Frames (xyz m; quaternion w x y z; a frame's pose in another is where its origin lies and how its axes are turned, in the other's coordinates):
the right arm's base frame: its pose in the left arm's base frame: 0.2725 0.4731 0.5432 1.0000 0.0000 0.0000 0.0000
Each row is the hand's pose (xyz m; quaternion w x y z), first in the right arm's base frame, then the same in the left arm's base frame.
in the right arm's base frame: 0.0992 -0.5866 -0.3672 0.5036 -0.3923 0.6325 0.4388
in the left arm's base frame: 0.3717 -0.1135 0.1760 0.5036 -0.3923 0.6325 0.4388
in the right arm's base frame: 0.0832 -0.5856 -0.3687 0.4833 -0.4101 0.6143 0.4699
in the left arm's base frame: 0.3557 -0.1125 0.1745 0.4833 -0.4101 0.6143 0.4699
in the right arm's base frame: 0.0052 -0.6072 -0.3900 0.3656 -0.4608 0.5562 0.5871
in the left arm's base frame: 0.2777 -0.1341 0.1532 0.3656 -0.4608 0.5562 0.5871
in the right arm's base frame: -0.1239 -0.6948 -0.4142 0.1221 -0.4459 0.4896 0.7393
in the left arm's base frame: 0.1486 -0.2217 0.1290 0.1221 -0.4459 0.4896 0.7393
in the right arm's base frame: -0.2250 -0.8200 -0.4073 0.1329 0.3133 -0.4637 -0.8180
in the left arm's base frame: 0.0475 -0.3469 0.1359 0.1329 0.3133 -0.4637 -0.8180
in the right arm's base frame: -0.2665 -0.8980 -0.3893 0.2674 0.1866 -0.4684 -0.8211
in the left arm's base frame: 0.0060 -0.4249 0.1539 0.2674 0.1866 -0.4684 -0.8211
